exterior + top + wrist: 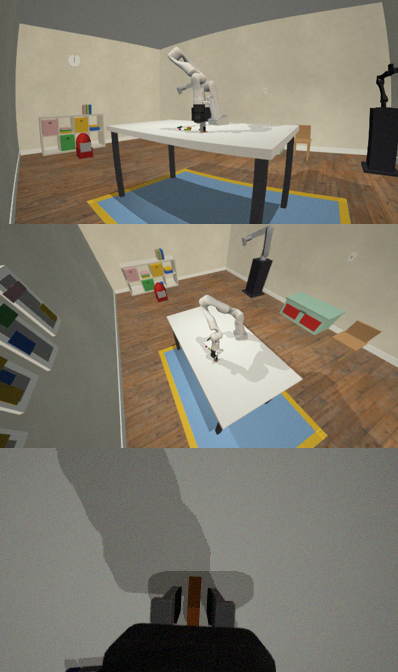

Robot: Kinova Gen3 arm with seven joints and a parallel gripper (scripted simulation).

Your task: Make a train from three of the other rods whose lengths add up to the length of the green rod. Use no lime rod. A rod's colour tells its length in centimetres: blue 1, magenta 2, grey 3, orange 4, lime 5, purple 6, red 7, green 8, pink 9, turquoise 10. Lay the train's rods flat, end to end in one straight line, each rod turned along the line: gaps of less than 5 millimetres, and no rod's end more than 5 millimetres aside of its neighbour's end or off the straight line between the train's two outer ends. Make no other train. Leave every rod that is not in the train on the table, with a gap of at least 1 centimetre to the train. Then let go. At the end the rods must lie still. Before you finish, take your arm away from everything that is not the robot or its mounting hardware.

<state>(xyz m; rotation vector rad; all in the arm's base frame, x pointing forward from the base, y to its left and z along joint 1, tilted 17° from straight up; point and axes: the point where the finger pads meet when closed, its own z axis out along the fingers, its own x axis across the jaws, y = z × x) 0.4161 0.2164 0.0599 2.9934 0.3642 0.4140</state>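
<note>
Now: the grey rod 80 mm to the right of my hand, 60 mm behind it and 10 mm below it. Also, from my hand: blue rod 90 mm to the right, 80 mm behind, 10 mm below; then lime rod 150 mm to the right, 10 mm below; then magenta rod 200 mm to the right, 20 mm ahead, 10 mm below.
</note>
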